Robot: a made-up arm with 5 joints.
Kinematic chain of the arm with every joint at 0, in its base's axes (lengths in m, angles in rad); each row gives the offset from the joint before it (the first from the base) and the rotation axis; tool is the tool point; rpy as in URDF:
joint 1: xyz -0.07 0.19 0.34 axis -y
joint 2: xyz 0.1 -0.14 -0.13 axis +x
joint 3: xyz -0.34 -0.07 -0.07 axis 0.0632 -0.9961 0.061
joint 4: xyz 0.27 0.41 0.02 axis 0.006 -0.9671 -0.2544
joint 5: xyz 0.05 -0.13 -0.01 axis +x
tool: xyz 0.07 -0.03 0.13 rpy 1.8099 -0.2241 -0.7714
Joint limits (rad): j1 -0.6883..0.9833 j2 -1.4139..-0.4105 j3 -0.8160..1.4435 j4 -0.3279..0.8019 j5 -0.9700..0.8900
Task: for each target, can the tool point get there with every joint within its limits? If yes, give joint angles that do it. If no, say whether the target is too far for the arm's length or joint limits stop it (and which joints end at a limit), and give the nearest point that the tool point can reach.
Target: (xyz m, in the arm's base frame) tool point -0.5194 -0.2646 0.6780
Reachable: no: joint limits stop it (at a limit: joint 2, joint 3, joint 4) | nearest point -0.3517 0.1996 0.5519 | short by 0.509 m
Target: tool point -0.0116 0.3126 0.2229
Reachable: yes | joints -0.2387 -0.6492 0.2916 0.0183 -0.0679
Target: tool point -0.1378 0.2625 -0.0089
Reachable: yes | joints -0.4406 -1.2318 0.1311 0.2806 -0.7721
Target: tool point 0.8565 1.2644 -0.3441
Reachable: no: too far | nearest point 0.1568 0.4379 -0.0116 | short by 1.133 m
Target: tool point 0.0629 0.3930 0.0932
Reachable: yes | joints 0.7169 -1.2600 0.6524 0.1835 -0.5024
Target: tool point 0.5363 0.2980 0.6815
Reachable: no: joint limits stop it (at a limit: joint 1, joint 2, joint 4) | nearest point 0.2900 0.2373 0.3466 | short by 0.420 m
